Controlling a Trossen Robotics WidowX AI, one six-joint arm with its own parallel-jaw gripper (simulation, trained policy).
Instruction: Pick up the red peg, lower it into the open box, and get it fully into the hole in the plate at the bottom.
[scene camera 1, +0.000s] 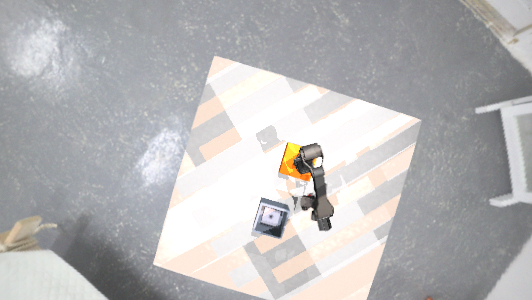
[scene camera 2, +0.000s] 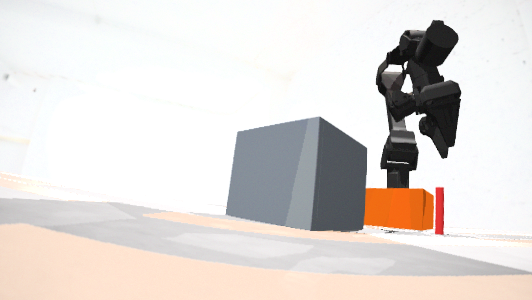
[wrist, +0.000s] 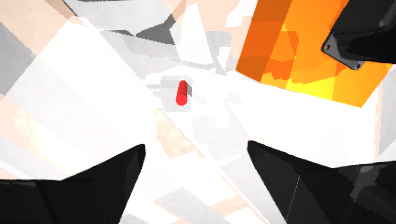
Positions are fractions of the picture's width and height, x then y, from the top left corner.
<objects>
A grey box shows in scene camera 1 (0.52, 0.78) and in scene camera 2 (0.58, 0.58); in the wrist view it is out of frame.
</objects>
